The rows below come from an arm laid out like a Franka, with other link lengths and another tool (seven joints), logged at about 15 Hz.
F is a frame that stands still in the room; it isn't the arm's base.
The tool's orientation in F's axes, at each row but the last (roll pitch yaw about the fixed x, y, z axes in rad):
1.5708, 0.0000, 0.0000
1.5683, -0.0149, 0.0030
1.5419, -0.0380, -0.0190
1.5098, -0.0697, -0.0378
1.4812, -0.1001, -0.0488
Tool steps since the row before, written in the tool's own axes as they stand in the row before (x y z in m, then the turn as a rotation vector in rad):
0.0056, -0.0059, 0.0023, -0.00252, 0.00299, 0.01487
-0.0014, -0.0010, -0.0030, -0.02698, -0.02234, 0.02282
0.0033, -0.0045, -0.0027, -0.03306, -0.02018, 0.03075
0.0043, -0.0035, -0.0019, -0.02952, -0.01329, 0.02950
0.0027, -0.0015, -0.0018, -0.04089, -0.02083, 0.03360
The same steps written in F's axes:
0.0056, -0.0023, -0.0059, -0.00252, -0.01487, 0.00299
-0.0014, 0.0030, -0.0010, -0.02658, -0.02296, -0.02268
0.0035, 0.0025, -0.0044, -0.03289, -0.03070, -0.02053
0.0046, 0.0015, -0.0033, -0.02977, -0.02915, -0.01350
0.0029, 0.0015, -0.0014, -0.04059, -0.03339, -0.02174

